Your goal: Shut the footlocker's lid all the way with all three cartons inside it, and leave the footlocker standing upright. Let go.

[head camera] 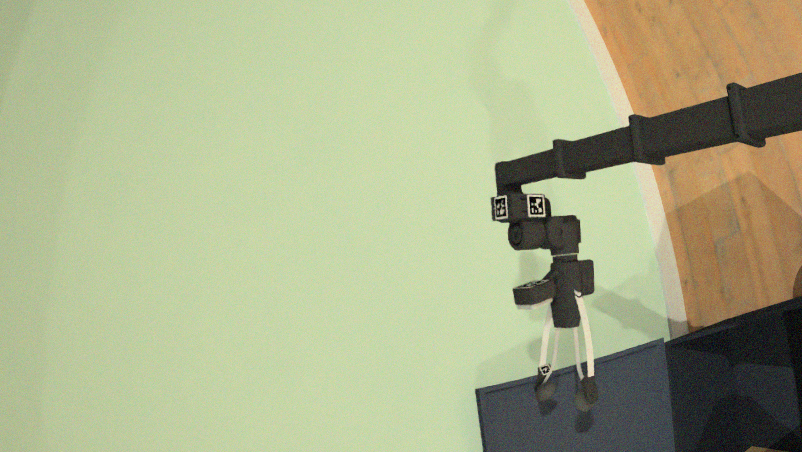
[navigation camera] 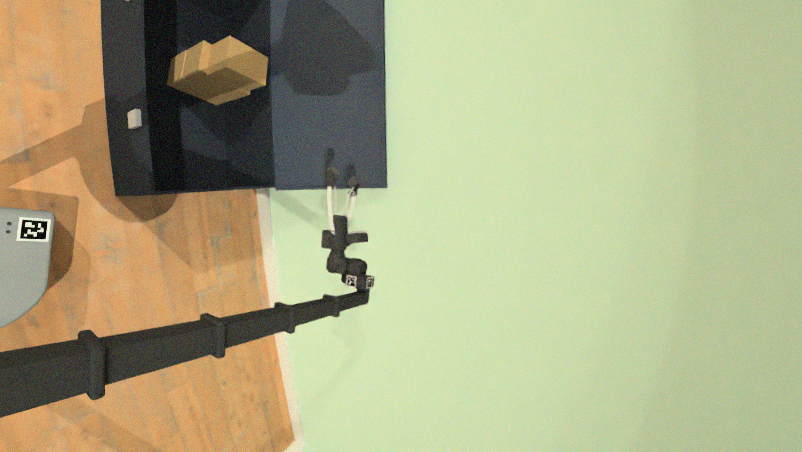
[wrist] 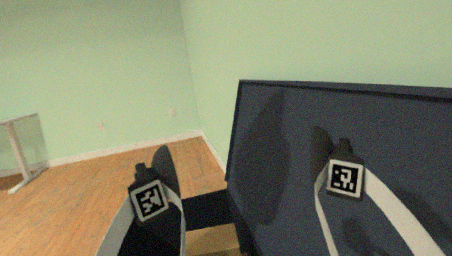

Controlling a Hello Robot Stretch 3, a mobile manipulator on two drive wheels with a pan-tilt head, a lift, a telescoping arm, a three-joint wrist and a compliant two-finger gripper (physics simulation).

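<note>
The dark blue footlocker (head camera: 724, 328) (navigation camera: 126, 162) (wrist: 202, 212) stands upright with its lid (head camera: 516, 423) (navigation camera: 359, 126) (wrist: 410, 132) open and raised beside the green wall. Tan cartons (navigation camera: 238, 61) (wrist: 212, 240) are stacked close together inside the footlocker; they overlap, so I cannot count them surely. My gripper (head camera: 564, 391) (navigation camera: 342, 178) (wrist: 241, 155) is open and empty. Its fingertips are at the near side edge of the lid, over the lid's inner face in the head and navigation views. Whether they touch the lid I cannot tell.
The telescoping arm (head camera: 679, 126) (navigation camera: 157, 336) reaches across the wooden floor toward the wall. My grey base (navigation camera: 25, 269) is at the left of the navigation view. A white latch (navigation camera: 134, 119) is on the footlocker's front. A table leg (wrist: 17, 150) stands at the left of the wrist view.
</note>
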